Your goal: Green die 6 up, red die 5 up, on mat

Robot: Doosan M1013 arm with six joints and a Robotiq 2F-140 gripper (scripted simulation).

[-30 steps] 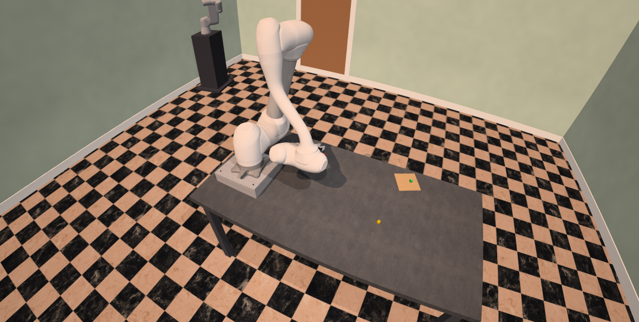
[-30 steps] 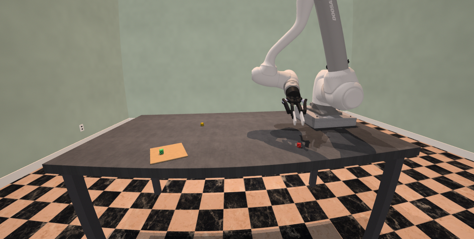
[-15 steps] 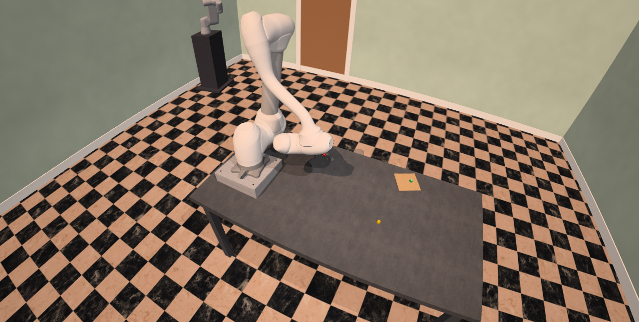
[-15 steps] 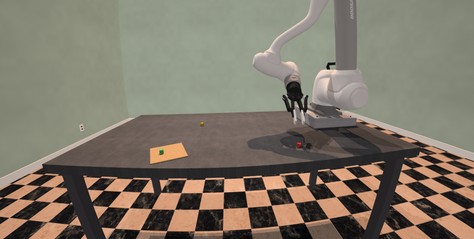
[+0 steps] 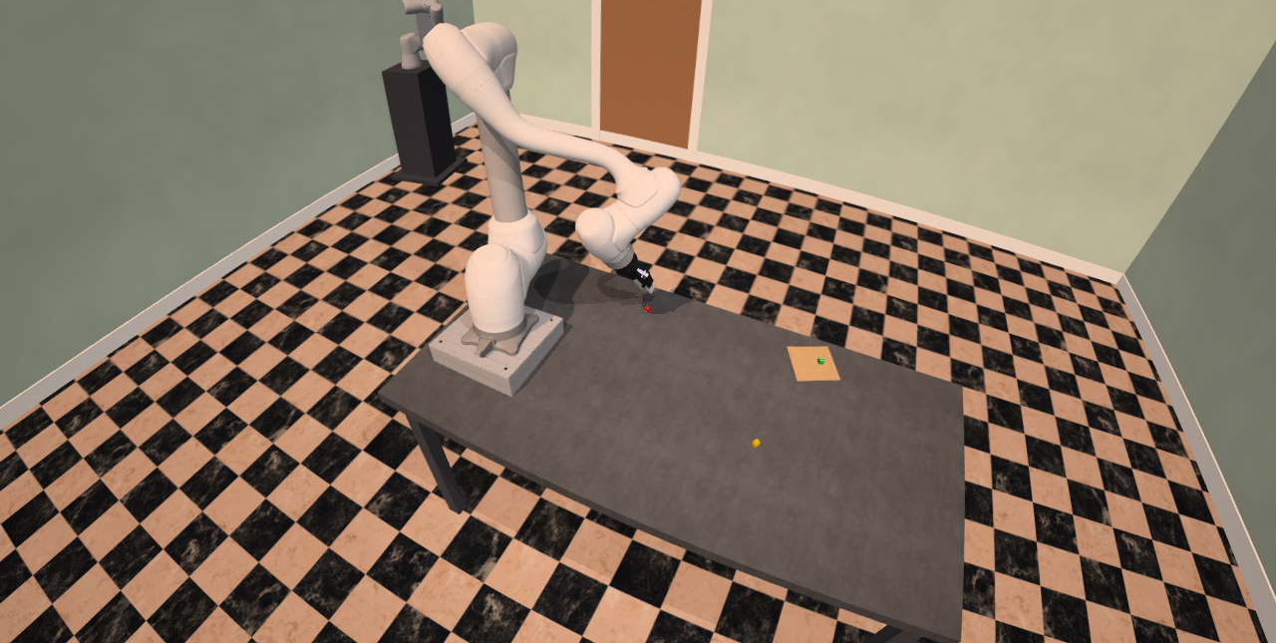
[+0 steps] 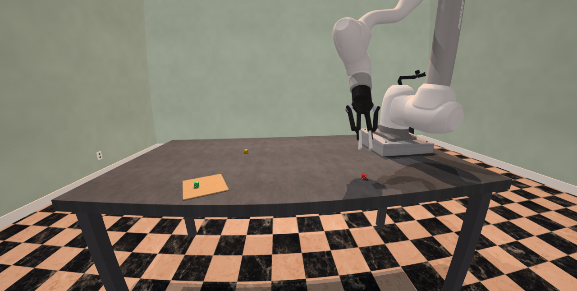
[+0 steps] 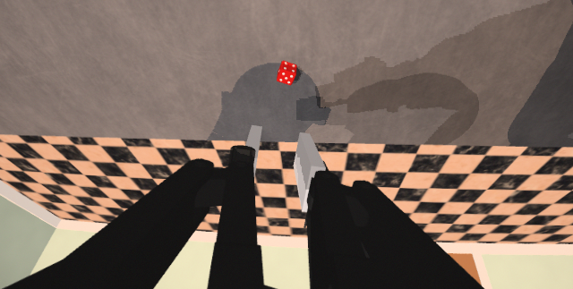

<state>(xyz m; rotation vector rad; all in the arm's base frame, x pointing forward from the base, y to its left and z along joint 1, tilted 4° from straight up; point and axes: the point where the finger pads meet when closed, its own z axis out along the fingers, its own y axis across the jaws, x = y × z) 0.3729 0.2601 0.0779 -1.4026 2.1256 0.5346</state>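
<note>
Right now my hand is 1 cm short of the red die, 3 cm to the right of it and 13 cm above it. Round my hand: yellow die (41 cm ahead, 40 cm to the right, 13 cm below); then orange mat (56 cm ahead, 6 cm to the right, 13 cm below); then green die (59 cm ahead, 5 cm to the right, 12 cm below).
</note>
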